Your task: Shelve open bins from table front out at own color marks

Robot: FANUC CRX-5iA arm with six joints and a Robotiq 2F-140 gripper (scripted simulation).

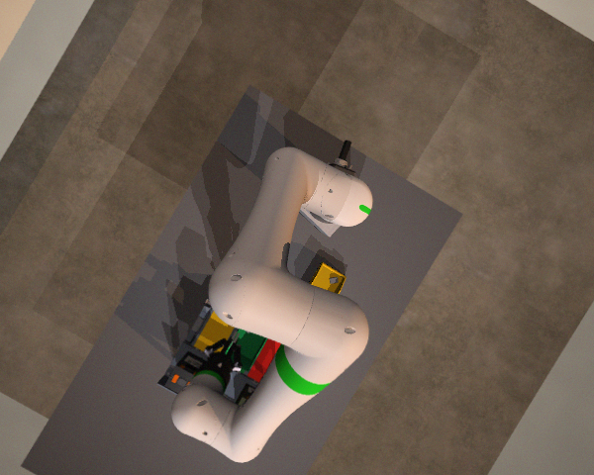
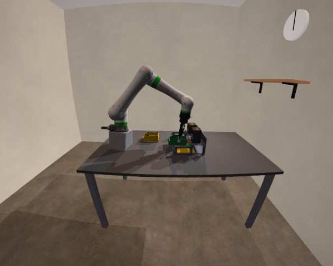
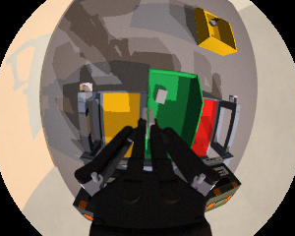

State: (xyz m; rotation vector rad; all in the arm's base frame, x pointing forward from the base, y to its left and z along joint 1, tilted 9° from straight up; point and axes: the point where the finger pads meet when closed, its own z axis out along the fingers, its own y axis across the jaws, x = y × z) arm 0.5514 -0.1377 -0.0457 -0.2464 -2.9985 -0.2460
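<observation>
Right now the green bin is 5 cm to the left of my hand and 4 cm below it. The rest, counted from my hand: yellow-marked place 4 cm ahead, 7 cm to the right, 9 cm below; red mark 7 cm ahead, 15 cm to the left, 9 cm below; yellow bin 25 cm behind, 24 cm to the left, 6 cm below.
</observation>
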